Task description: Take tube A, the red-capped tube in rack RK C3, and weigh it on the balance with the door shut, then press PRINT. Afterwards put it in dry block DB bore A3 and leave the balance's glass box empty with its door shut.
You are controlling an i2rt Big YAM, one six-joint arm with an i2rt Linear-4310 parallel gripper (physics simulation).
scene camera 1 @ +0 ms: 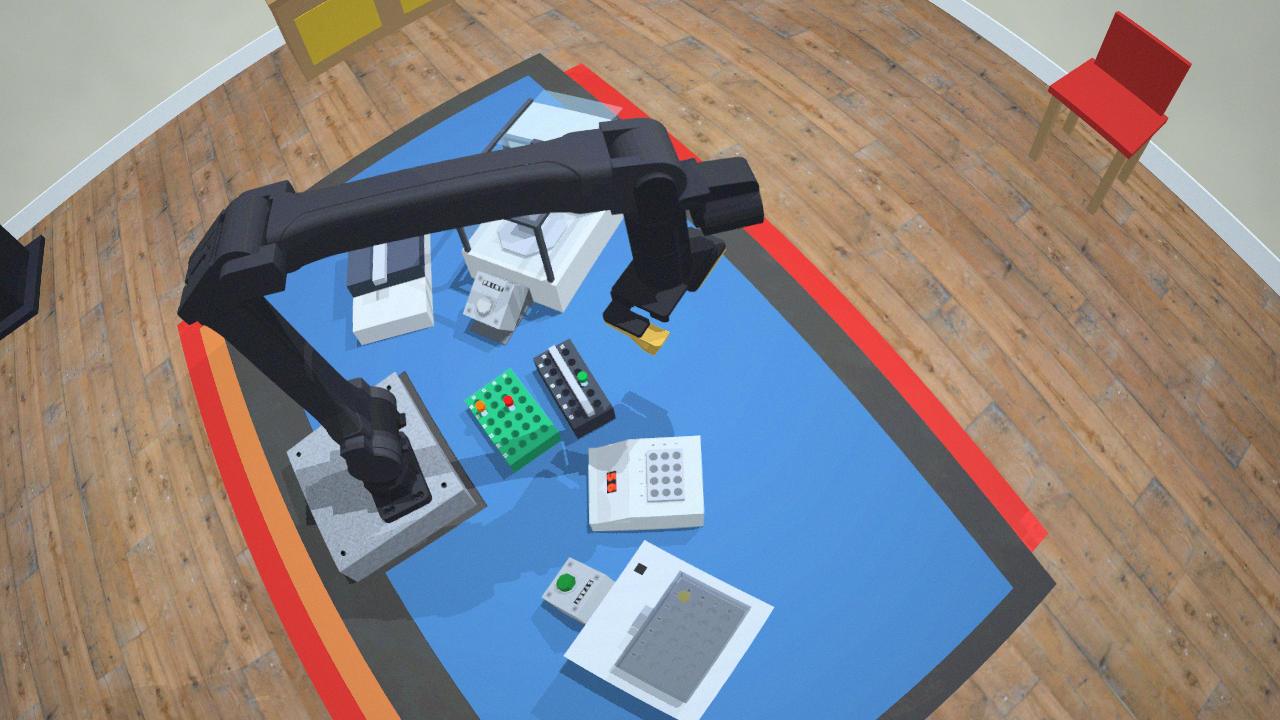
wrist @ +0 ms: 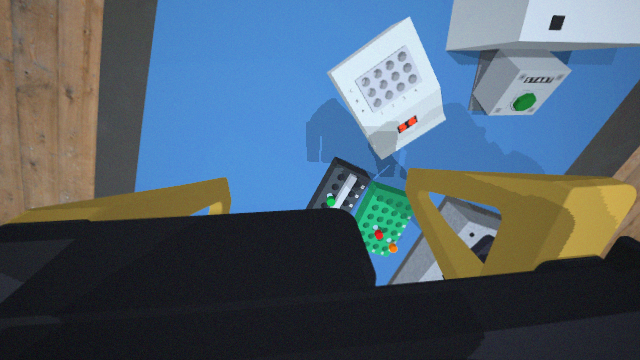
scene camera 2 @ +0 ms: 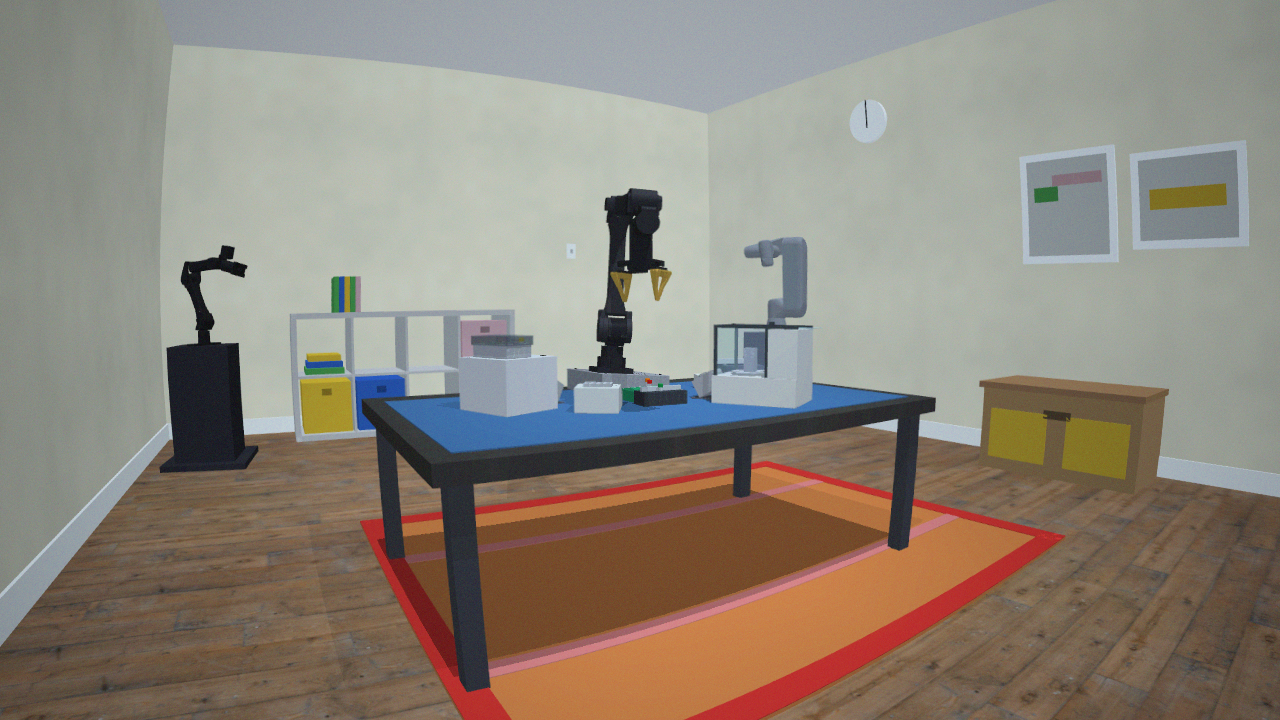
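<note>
My gripper [scene camera 1: 653, 338] [scene camera 2: 640, 298] [wrist: 320, 184] is open and empty, high above the table, fingers pointing down. Tube A [scene camera 1: 508, 401] [scene camera 2: 648, 381] [wrist: 378, 234], red-capped, stands upright in the green rack [scene camera 1: 528, 456] [wrist: 390, 189], apart from the gripper. The white balance [scene camera 1: 581, 259] [scene camera 2: 760, 392] carries a glass box. The arm partly hides it in scene camera 1, and I cannot tell its door state. The PRINT button [scene camera 1: 484, 306] sits on a grey box by the balance. The white dry block [scene camera 1: 617, 516] [scene camera 2: 597, 399] [wrist: 425, 100] has red display digits and empty-looking bores.
An orange-capped tube [scene camera 1: 480, 405] [wrist: 393, 248] shares the green rack. A green-capped tube [scene camera 1: 581, 377] [wrist: 331, 201] stands in the dark rack beside it. A large white box [scene camera 1: 617, 608] [scene camera 2: 508, 385] stands beyond the dry block, next to the green START button [scene camera 1: 565, 582] [wrist: 524, 102]. A dark-topped white device [scene camera 1: 392, 313] stands beside the balance.
</note>
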